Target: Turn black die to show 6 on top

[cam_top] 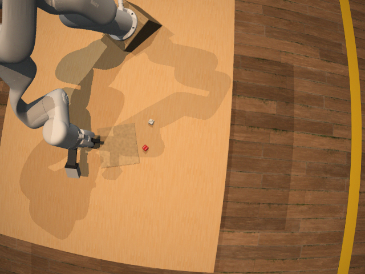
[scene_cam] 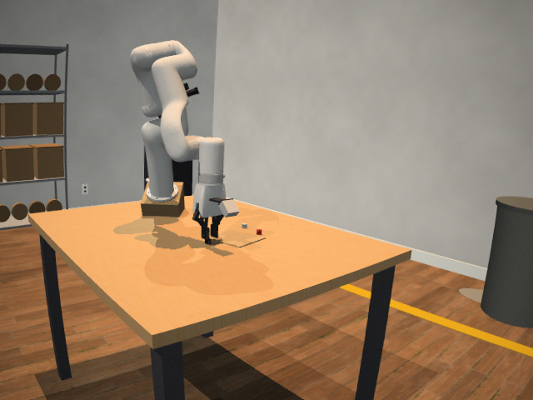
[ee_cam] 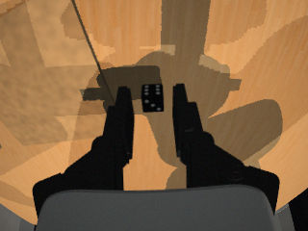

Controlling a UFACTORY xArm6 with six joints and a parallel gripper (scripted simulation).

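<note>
Now: the black die 30 mm below my hand and 10 mm behind it. Round my hand: tan mat: 100 mm to the left, 40 mm below, 20 mm ahead; then red die: 200 mm to the left, 40 mm ahead, 30 mm below; then white die: 230 mm to the left, 50 mm behind, 30 mm below.
</note>
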